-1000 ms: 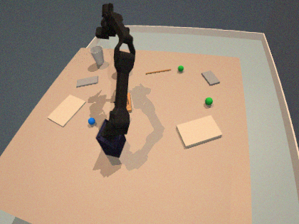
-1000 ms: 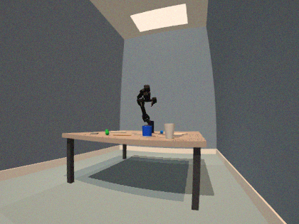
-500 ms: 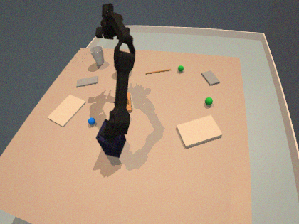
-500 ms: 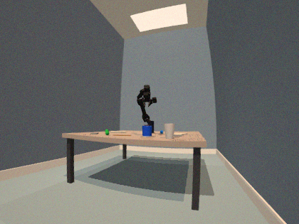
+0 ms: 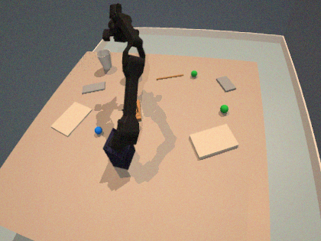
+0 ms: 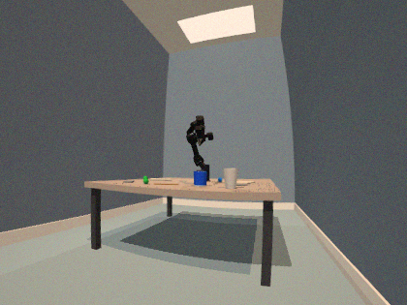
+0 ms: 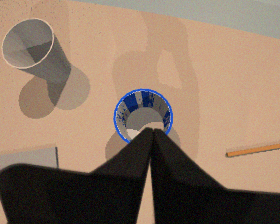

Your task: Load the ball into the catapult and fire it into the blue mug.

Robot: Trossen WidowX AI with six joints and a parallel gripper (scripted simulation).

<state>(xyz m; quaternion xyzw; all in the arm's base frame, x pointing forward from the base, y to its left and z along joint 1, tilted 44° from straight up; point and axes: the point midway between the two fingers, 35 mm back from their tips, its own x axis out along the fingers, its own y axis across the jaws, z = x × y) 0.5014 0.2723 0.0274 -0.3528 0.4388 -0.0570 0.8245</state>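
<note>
My gripper tip is 35 cm past the purple ball, 16 cm to the left of it and 22 cm above it. Also, from my gripper tip: grey cup: 9 cm ahead, 25 cm to the left, 25 cm below; then thin wooden stick: 7 cm ahead, 22 cm to the right, 28 cm below; then blue mug: 4 cm ahead, 3 cm to the left, 25 cm below.
</note>
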